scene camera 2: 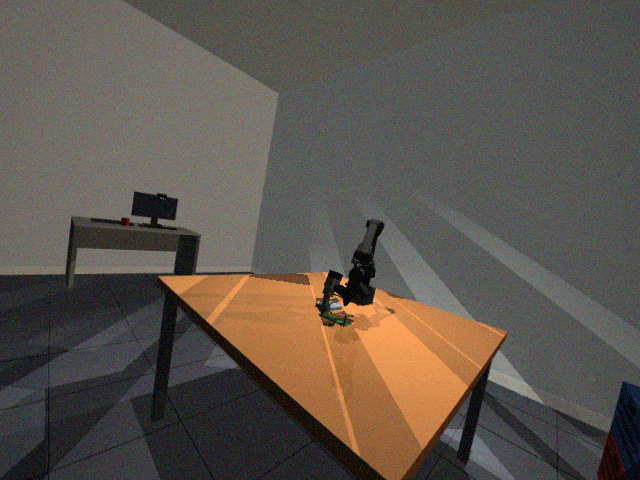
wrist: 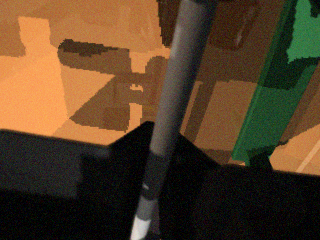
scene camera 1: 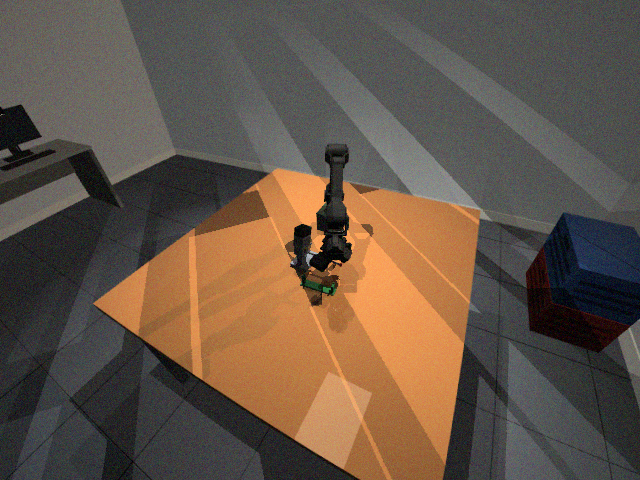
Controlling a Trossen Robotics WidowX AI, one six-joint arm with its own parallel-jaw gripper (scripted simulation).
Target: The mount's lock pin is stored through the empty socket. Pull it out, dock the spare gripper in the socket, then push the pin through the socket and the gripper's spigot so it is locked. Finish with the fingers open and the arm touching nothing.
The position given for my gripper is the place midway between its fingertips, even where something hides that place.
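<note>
Lock pin carried by my gripper (wrist: 156,131).
</note>
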